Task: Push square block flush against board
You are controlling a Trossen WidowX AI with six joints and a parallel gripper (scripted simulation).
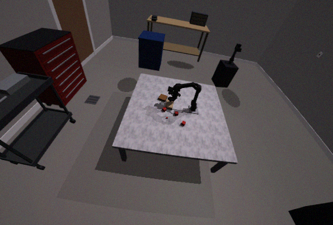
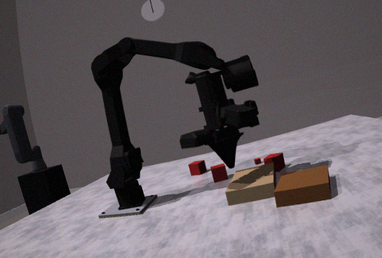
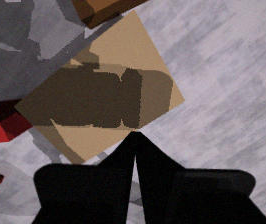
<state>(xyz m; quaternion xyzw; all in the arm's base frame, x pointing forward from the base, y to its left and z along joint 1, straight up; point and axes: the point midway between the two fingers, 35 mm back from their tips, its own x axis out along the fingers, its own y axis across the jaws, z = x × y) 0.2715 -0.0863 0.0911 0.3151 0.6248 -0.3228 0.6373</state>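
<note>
My gripper tip is 4 cm short of the tan board, 1 cm to the right of it and 5 cm above it. Round my gripper tip: square block (12 cm ahead, 11 cm to the right, 5 cm below).
</note>
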